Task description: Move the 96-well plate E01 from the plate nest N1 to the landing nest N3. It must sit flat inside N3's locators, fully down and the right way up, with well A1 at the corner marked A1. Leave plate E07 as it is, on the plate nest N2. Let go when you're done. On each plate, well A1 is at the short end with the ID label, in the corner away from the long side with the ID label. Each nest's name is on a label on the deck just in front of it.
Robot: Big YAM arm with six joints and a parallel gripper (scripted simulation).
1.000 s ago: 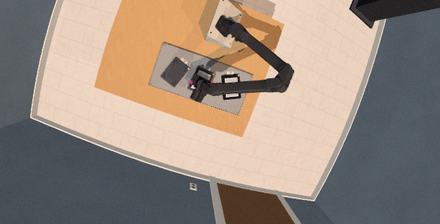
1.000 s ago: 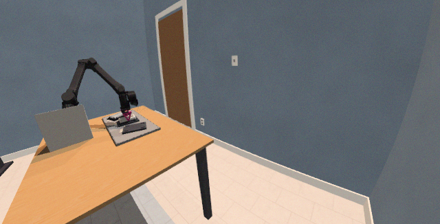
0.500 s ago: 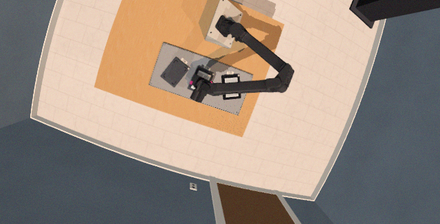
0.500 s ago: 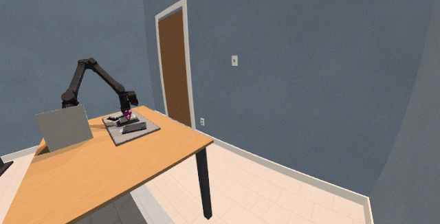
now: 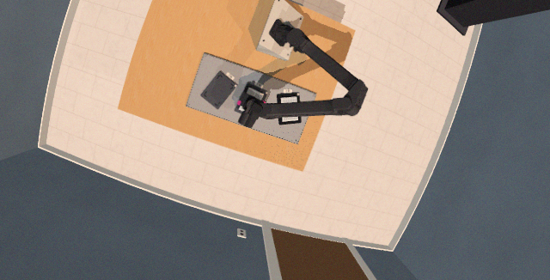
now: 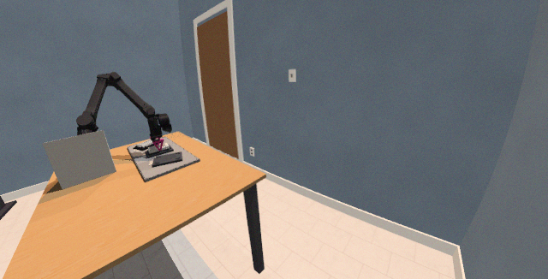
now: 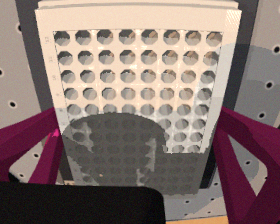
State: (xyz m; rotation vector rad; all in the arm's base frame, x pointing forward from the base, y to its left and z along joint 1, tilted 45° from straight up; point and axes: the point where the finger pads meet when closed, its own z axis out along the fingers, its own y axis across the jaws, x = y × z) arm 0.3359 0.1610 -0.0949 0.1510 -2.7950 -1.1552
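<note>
The dark landing nest N3 is 2 cm below my hand. Round my hand: dark plate nest N1: 2 cm ahead, 18 cm to the right, 2 cm below; then label N1: 7 cm behind, 16 cm to the right, 3 cm below.
</note>
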